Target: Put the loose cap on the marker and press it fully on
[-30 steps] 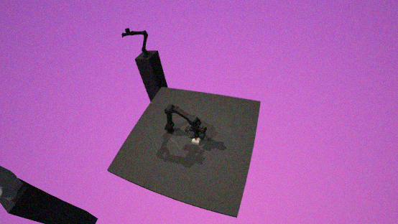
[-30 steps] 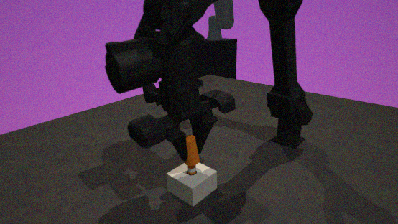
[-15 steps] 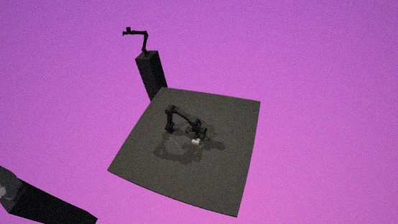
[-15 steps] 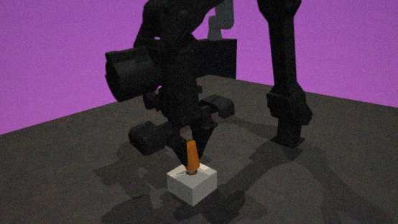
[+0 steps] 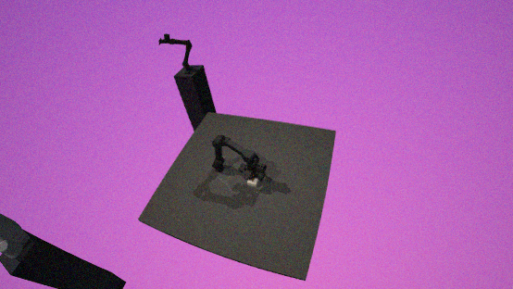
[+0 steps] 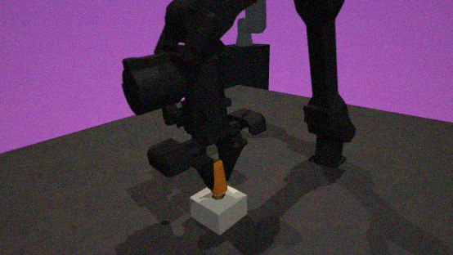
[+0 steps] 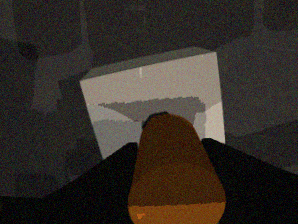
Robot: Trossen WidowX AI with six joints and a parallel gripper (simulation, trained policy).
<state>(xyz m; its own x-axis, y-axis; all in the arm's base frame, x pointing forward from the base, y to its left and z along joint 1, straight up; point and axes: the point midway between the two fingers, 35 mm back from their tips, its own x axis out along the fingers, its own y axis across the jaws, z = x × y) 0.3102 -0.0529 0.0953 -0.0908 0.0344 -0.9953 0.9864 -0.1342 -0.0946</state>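
Right now my gripper tip is 2 cm below the orange cap. From my gripper tip the other things lie so: white holder block 4 cm below.
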